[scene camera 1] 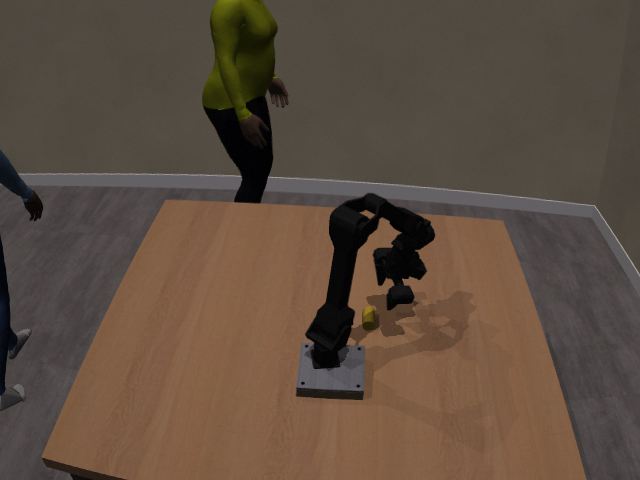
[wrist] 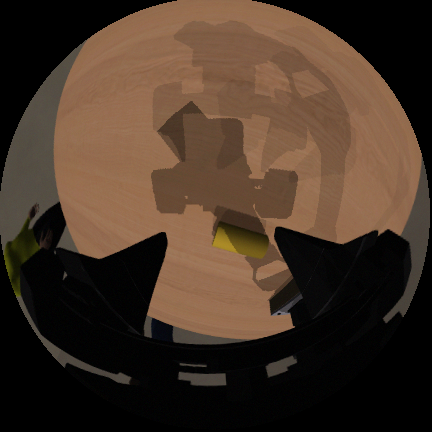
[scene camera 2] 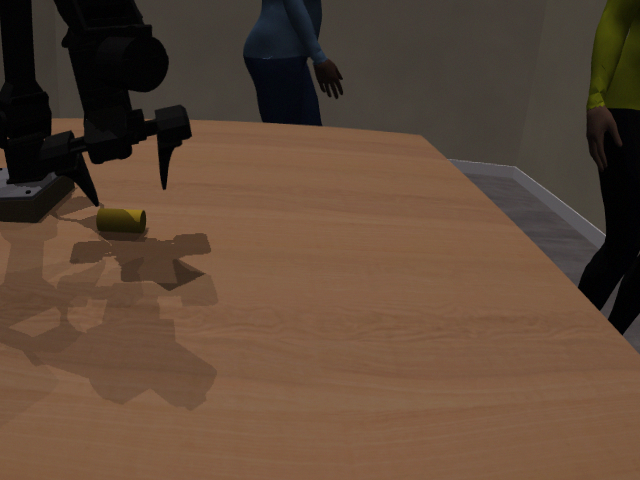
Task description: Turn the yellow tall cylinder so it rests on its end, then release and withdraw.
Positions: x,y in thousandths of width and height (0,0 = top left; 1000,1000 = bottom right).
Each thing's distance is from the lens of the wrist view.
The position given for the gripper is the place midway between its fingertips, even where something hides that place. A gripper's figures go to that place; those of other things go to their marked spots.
gripper (wrist: 513,545): 10 cm
yellow tall cylinder (wrist: 534,550): 15 cm
